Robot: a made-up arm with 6 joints. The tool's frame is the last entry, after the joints. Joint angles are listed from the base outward.
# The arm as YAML. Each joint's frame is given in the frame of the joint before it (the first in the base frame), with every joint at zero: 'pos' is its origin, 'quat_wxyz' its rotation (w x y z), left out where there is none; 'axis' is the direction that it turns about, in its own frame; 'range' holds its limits. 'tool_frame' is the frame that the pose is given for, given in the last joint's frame.
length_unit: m
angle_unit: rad
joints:
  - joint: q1
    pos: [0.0, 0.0, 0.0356]
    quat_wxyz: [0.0, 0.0, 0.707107, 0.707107]
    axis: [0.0, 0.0, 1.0]
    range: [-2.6, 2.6]
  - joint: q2
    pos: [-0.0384, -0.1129, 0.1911]
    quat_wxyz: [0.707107, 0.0, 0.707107, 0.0]
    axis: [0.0, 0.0, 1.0]
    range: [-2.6, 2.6]
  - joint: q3
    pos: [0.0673, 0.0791, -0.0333]
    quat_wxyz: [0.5, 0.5, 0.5, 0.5]
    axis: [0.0, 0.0, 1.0]
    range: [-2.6, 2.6]
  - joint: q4
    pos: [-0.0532, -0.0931, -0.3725]
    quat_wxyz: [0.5, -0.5, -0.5, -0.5]
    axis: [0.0, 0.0, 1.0]
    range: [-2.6, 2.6]
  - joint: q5
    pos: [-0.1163, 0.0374, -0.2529]
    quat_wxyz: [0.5, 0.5, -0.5, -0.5]
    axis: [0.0, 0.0, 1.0]
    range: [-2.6, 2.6]
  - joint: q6
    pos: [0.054, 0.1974, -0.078]
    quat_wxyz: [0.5, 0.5, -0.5, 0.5]
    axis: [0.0, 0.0, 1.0]
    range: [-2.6, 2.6]
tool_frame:
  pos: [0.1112, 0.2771, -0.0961]
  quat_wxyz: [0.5, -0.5, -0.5, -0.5]
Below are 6 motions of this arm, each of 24 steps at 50 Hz.
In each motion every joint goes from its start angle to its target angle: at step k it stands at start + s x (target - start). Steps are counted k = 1, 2, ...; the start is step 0. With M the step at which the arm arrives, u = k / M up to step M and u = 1 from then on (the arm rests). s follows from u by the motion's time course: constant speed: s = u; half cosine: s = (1 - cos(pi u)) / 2; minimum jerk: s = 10 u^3 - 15 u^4 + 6 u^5.
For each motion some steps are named. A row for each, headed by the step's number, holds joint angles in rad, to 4 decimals.
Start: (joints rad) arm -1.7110 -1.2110 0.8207 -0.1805 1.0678 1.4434
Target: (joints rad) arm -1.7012 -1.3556 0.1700 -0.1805 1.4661 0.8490
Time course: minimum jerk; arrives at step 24
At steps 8, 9, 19, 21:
8: -1.7089 -1.2413 0.6841 -0.1805 1.1514 1.3186
9: -1.7083 -1.2508 0.6416 -0.1805 1.1774 1.2798
19: -1.7018 -1.3463 0.2120 -0.1805 1.4404 0.8874
21: -1.7014 -1.3533 0.1804 -0.1805 1.4597 0.8585

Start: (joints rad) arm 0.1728 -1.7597 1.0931 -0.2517 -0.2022 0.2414
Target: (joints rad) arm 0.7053 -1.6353 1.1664 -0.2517 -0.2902 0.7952
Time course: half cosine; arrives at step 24
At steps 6, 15, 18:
6: 0.2508 -1.7415 1.1038 -0.2517 -0.2151 0.3225
15: 0.5409 -1.6737 1.1438 -0.2517 -0.2630 0.6243
18: 0.6273 -1.6535 1.1557 -0.2517 -0.2773 0.7141

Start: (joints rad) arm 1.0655 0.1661 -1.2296 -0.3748 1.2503 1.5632
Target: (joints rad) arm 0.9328 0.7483 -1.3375 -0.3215 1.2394 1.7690
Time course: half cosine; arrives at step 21
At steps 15, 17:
15: 0.9578 0.6387 -1.3172 -0.3315 1.2415 1.7303
17: 0.9443 0.6977 -1.3281 -0.3261 1.2403 1.7511

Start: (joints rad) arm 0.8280 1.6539 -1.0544 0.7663 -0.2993 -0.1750
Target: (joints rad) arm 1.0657 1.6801 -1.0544 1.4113 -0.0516 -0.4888
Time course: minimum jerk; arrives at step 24
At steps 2, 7, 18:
2: 0.8292 1.6540 -1.0544 0.7696 -0.2980 -0.1766
7: 0.8642 1.6579 -1.0544 0.8645 -0.2616 -0.2228
18: 1.0411 1.6774 -1.0544 1.3445 -0.0772 -0.4563

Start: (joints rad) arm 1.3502 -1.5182 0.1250 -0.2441 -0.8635 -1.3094
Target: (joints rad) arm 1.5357 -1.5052 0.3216 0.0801 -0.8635 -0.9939
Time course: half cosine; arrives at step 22
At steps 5, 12, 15, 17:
5: 1.3729 -1.5166 0.1490 -0.2045 -0.8635 -1.2709
12: 1.4561 -1.5108 0.2373 -0.0589 -0.8635 -1.1292
15: 1.4931 -1.5082 0.2764 0.0056 -0.8635 -1.0664
17: 1.5130 -1.5068 0.2976 0.0405 -0.8635 -1.0324

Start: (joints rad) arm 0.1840 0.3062 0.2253 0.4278 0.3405 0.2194
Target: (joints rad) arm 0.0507 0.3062 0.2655 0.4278 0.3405 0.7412
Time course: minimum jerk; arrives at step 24
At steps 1, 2, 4, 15, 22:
1: 0.1839 0.3062 0.2253 0.4278 0.3405 0.2198
2: 0.1833 0.3062 0.2255 0.4278 0.3405 0.2221
4: 0.1793 0.3062 0.2267 0.4278 0.3405 0.2379
15: 0.0874 0.3062 0.2544 0.4278 0.3405 0.5976
22: 0.0514 0.3062 0.2653 0.4278 0.3405 0.7385

